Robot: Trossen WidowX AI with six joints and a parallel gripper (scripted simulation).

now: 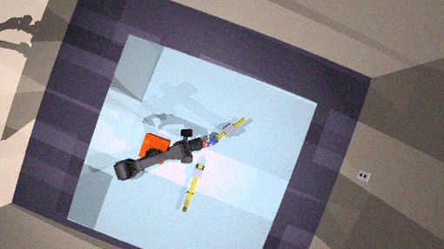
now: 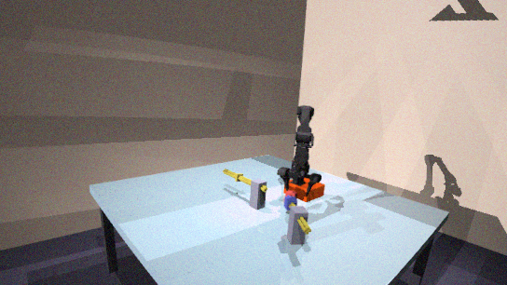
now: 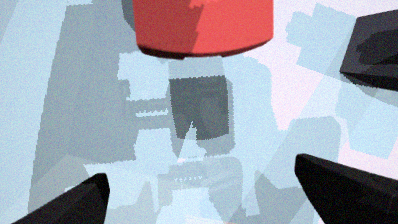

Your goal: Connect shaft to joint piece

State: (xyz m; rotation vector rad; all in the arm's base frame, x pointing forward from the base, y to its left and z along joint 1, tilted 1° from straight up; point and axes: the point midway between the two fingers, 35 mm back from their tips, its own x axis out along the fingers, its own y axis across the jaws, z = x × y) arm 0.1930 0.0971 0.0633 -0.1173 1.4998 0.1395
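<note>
The red joint piece lies 80 mm ahead of my gripper tip, 10 mm to the left of it and 10 mm above it.
</note>
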